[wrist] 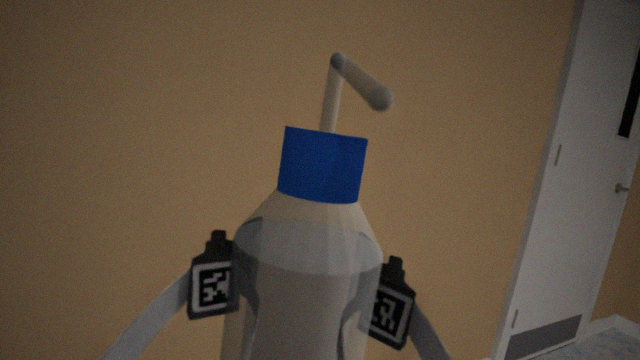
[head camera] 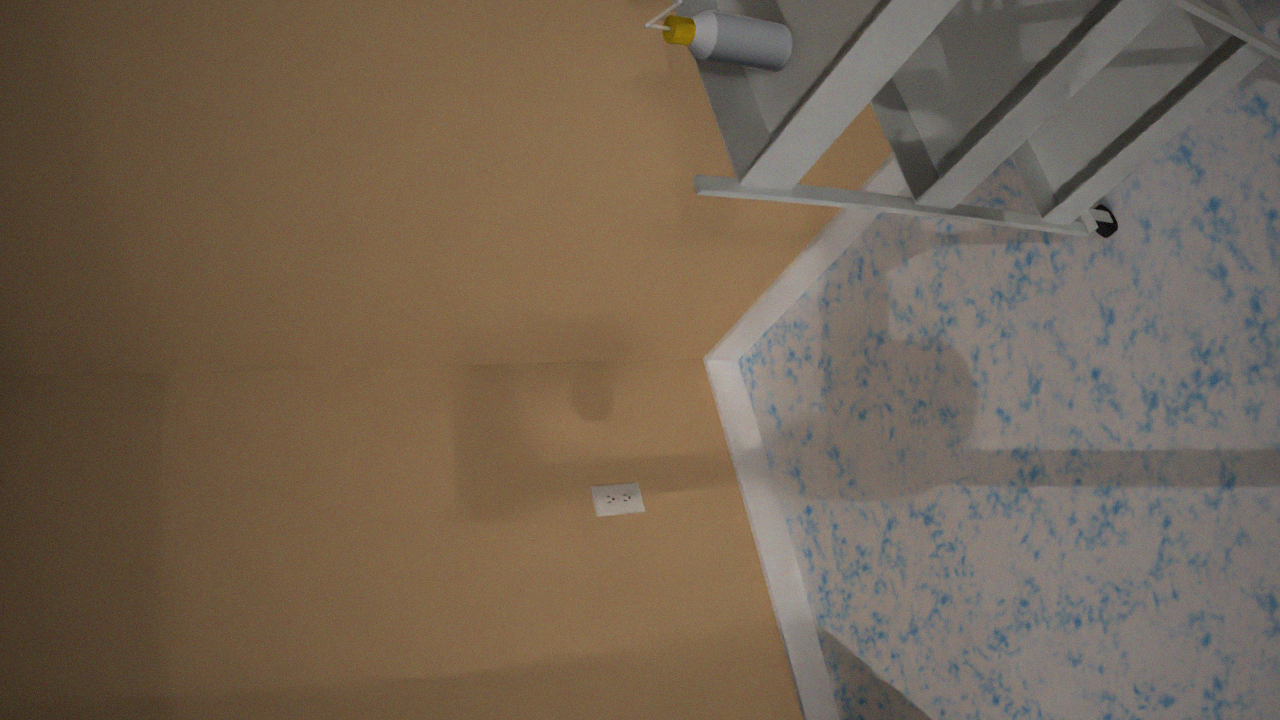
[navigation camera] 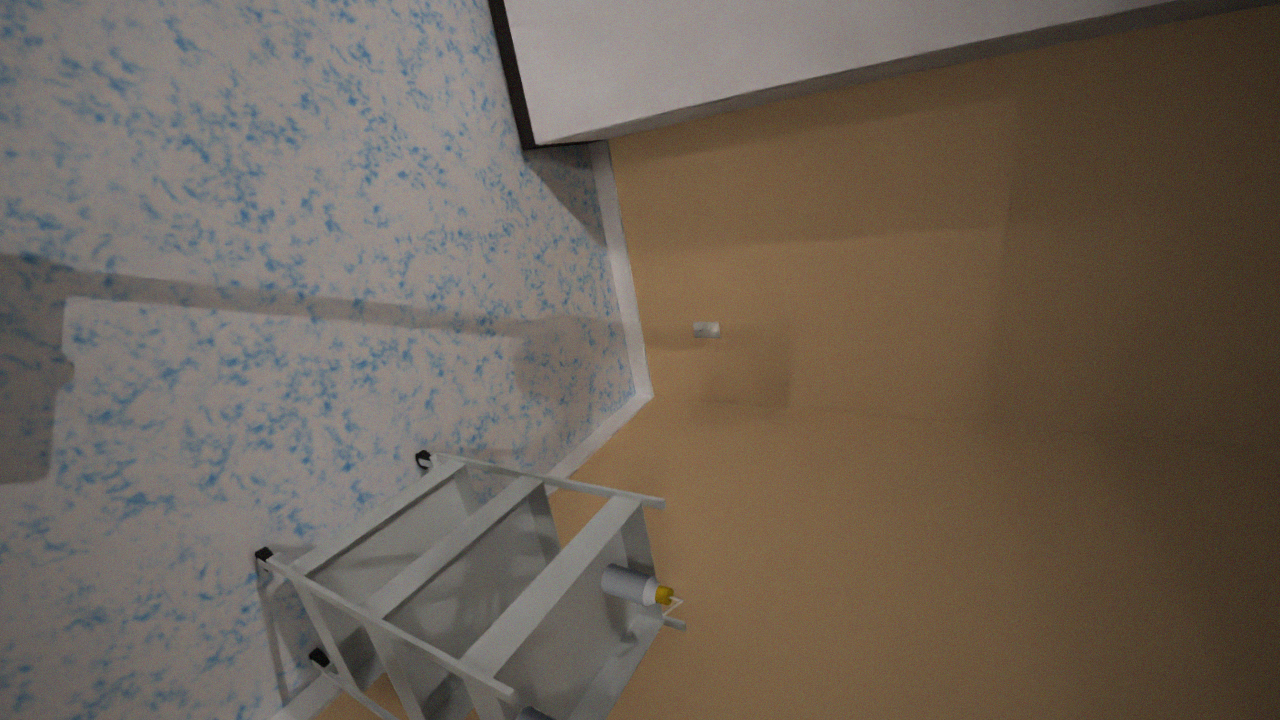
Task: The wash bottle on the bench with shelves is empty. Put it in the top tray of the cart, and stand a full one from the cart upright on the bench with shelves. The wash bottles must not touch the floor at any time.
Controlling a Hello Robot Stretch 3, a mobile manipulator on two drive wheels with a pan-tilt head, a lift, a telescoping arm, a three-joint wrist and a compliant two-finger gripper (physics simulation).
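Places are measured from the robot's base along level axes (x left, y ahead, z down), in centimetres.
Pixels of known places: gripper, fingertip midpoint: (wrist: 306, 251).
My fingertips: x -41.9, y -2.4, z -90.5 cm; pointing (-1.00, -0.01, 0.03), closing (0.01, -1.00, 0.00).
Ahead of a thing's pixels: the offset from my fingertips to its top centre. "pt": to the spot under its first point.
In the wrist view my gripper (wrist: 306, 251) is shut on a translucent wash bottle {dz -9.6, dx +5.6, dy -0.2 cm} (wrist: 322, 165) with a blue cap and a bent spout. The bottle is near upright, leans slightly, and its lower part is cut off by the view's edge. The grey three-tray cart {pt dz +21.1, dx +14.8, dy +79.1 cm} (head camera: 845, 96) (navigation camera: 554, 582) is partly in view; the head and navigation pictures are turned sideways. A wash bottle with a yellow cap {dz +6.8, dx +4.0, dy +93.2 cm} (head camera: 747, 40) (navigation camera: 626, 583) stands in its top tray. Part of another bottle {pt dz +21.8, dx -10.7, dy +70.0 cm} (navigation camera: 534, 713) shows at the navigation view's bottom edge. The bench with shelves does not show.
The cart stands near the tan wall (head camera: 358, 223) (navigation camera: 895, 537), close to a room corner. A white cabinet (navigation camera: 760, 53) stands at the top of the navigation view. A wall outlet (head camera: 617, 499) (navigation camera: 706, 330) is between them. A white door (wrist: 570, 190) is at the wrist view's right.
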